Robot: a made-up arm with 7 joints.
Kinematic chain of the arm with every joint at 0, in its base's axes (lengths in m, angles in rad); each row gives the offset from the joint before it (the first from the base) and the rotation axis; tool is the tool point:
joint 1: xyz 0 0 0.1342 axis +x
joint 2: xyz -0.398 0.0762 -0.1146 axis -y
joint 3: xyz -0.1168 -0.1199 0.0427 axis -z
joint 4: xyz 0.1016 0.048 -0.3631 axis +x
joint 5: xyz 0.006 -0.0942 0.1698 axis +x
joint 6: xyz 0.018 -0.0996 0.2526 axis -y
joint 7: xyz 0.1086 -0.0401 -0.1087 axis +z
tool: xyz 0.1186 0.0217 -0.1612
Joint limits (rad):
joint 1: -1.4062..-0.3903
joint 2: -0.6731..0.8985
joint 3: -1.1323..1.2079
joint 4: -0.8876..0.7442
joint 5: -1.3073..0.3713
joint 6: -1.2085..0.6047
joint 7: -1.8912..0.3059
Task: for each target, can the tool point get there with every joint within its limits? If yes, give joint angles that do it. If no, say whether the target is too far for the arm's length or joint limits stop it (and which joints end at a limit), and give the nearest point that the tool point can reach.
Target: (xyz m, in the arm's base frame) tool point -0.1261 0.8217 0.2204
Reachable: no: joint limits stop it (at a limit: joint 1, joint 2, joint 4, joint 6) | nearest point -0.2107 0.3821 0.0539 | short by 0.478 m
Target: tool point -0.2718 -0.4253 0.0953
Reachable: yes | joints -0.7297 0.2710 -0.4544 0.4329 -0.8259 -0.8874 -0.4600
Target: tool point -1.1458 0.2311 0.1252
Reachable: no: joint limits stop it (at a limit: joint 1, joint 2, joint 3, joint 4, joint 6, joint 7) | nearest point -0.9503 0.0211 0.2377 | short by 0.308 m
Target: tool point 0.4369 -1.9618 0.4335
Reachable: no: too far | nearest point -0.2341 -0.8116 0.2580 | short by 1.343 m
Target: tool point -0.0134 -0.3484 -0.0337
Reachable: yes | joints -0.6130 0.1422 -0.5454 0.4861 -0.1550 0.2442 -1.5193
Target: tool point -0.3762 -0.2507 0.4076
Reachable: yes | joints -1.1649 -0.4584 0.3743 -0.0221 -0.8435 -0.2087 -1.1554
